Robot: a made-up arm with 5 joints.
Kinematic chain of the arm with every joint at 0, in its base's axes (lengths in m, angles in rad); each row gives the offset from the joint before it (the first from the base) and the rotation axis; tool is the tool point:
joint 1: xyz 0 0 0.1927 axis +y
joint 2: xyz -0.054 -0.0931 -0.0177 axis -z
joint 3: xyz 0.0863 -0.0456 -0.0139 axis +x
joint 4: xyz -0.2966 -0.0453 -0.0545 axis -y
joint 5: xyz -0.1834 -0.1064 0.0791 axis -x
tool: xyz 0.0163 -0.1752 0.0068
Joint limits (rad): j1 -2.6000..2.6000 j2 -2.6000..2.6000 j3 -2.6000..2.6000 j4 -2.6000..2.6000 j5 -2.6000..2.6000
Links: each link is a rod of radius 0.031 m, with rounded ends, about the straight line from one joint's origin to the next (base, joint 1, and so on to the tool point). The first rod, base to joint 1, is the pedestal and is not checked.
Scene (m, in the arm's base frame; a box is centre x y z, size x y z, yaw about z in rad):
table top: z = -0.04
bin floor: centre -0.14 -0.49 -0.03 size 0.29 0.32 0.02 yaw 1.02
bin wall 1: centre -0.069 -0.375 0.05 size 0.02 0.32 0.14 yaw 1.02
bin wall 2: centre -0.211 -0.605 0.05 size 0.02 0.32 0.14 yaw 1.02
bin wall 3: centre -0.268 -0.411 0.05 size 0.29 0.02 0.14 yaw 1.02
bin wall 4: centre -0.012 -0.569 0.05 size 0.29 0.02 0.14 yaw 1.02
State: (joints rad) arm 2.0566 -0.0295 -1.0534 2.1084 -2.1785
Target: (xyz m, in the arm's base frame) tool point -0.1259 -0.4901 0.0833
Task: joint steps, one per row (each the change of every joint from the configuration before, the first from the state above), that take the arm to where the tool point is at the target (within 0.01 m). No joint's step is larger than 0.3 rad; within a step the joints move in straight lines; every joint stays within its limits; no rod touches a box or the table.
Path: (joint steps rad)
1: -0.0315 -0.1803 0.1001 -0.1536 0.2630
2: -0.0314 -0.1803 0.1001 -0.1536 0.2631
3: -0.0315 -0.1803 0.1001 -0.1536 0.2630
4: -0.0314 -0.1802 0.1001 -0.1536 0.2631
5: -0.0315 -0.1803 0.1001 -0.1535 0.2630

